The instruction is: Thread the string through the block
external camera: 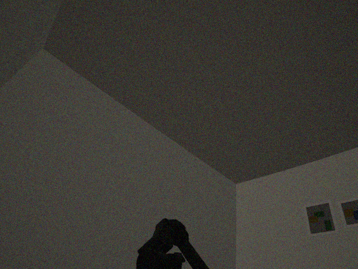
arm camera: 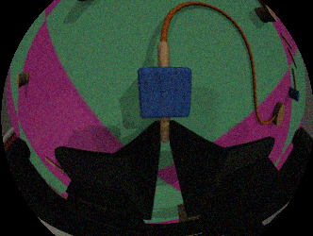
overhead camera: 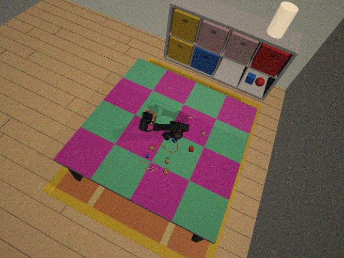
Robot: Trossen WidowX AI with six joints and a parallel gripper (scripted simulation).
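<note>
My gripper tip is now 20 mm to the left of the blue cube, 20 mm short of it and 10 mm below it. Round my gripper tip: thin wooden stick: 30 mm to the right, 30 mm ahead, 10 mm above; round wooden button: 160 mm to the right, 120 mm behind; red cube: 180 mm ahead, 50 mm to the right, 10 mm above.
</note>
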